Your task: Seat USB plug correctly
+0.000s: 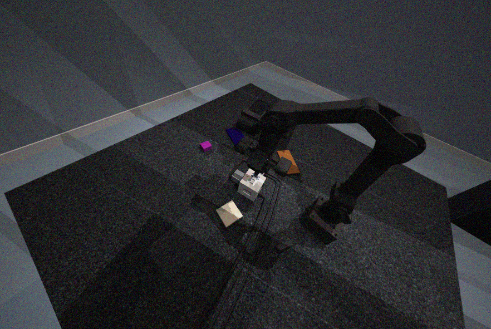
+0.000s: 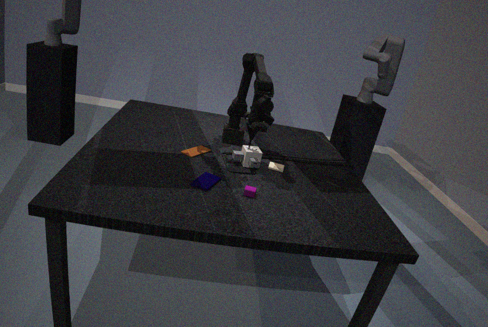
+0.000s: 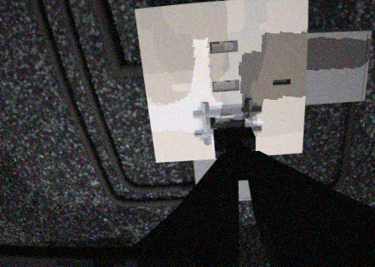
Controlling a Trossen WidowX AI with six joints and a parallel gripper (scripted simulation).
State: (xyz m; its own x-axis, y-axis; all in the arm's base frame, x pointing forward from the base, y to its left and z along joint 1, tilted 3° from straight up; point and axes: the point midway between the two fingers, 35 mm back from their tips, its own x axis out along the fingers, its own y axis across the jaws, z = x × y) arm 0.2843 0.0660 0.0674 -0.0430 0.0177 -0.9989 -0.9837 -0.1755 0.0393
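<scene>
Now: gripper tip 2 cm above the dark USB plug. The rest, counted from my gripper tip: cream block 1 cm behind, 15 cm to the left, 12 cm below; magenta cube 29 cm ahead, 11 cm below; orange flat tile 4 cm behind, 23 cm to the right, 12 cm below.
</scene>
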